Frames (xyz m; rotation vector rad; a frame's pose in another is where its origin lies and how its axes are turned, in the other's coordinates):
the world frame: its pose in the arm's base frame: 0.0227 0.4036 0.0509 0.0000 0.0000 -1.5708
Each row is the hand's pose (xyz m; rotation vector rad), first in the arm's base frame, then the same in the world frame.
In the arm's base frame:
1: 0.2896 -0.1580 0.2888 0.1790 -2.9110 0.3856
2: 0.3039 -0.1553 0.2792 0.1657 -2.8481 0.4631
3: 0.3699 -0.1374 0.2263 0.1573 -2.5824 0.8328
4: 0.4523 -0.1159 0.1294 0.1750 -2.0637 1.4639
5: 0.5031 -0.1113 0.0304 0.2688 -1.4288 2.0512
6: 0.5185 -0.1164 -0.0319 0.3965 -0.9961 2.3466
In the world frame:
1: 0.5616 0.2669 0.2379 -2.2901 2.0248 -0.5042
2: 0.5589 0.2812 0.2283 -2.2640 2.0150 -0.6222
3: 0.5410 0.3472 0.1754 -2.1053 1.8636 -1.0891
4: 0.5195 0.4296 0.0785 -1.6846 1.4213 -1.6976
5: 0.5149 0.4804 -0.0205 -1.1875 0.8114 -2.0054
6: 0.5200 0.4958 -0.0828 -0.9184 0.3954 -2.0383

